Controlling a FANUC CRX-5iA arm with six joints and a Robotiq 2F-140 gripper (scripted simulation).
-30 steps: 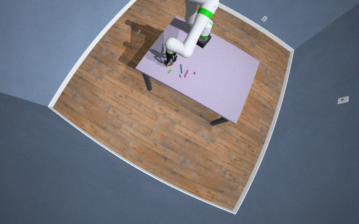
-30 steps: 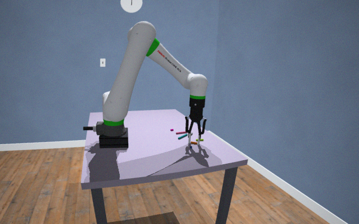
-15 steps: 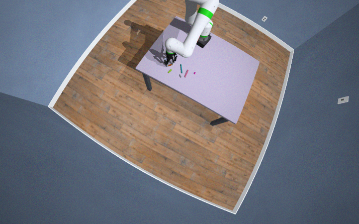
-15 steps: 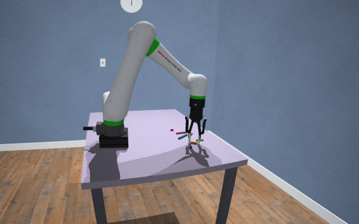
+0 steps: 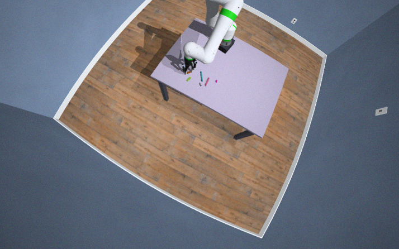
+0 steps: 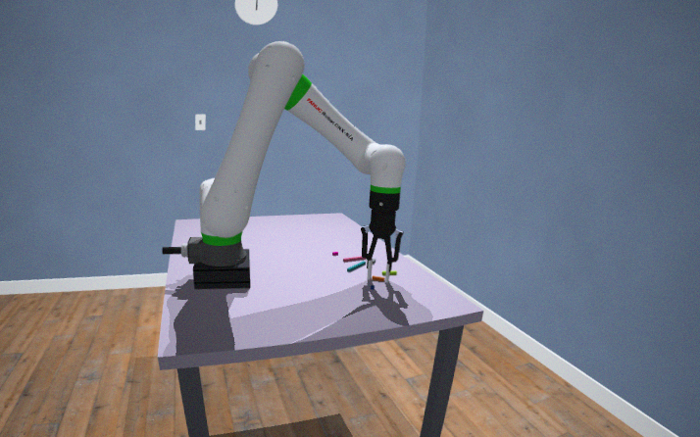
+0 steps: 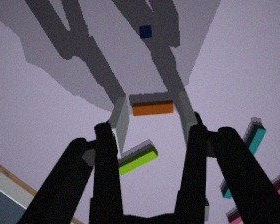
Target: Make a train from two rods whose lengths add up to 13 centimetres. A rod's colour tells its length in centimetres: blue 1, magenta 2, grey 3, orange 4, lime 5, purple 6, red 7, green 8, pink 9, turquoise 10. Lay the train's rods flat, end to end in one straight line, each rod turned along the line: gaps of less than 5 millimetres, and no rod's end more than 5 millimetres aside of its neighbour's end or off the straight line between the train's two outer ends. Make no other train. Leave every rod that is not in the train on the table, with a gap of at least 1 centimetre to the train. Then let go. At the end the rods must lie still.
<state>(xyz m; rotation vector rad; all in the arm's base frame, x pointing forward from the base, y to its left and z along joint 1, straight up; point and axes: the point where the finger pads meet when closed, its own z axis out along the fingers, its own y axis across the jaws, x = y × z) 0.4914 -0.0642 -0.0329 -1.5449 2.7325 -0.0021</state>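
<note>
My hand is 3 cm above the orange rod. Round my hand: lime rod 5 cm ahead, 4 cm to the left, 3 cm below; then turquoise rod 12 cm to the left, 4 cm behind, 3 cm below; then small blue rod 6 cm to the right, 4 cm behind, 3 cm below.
</note>
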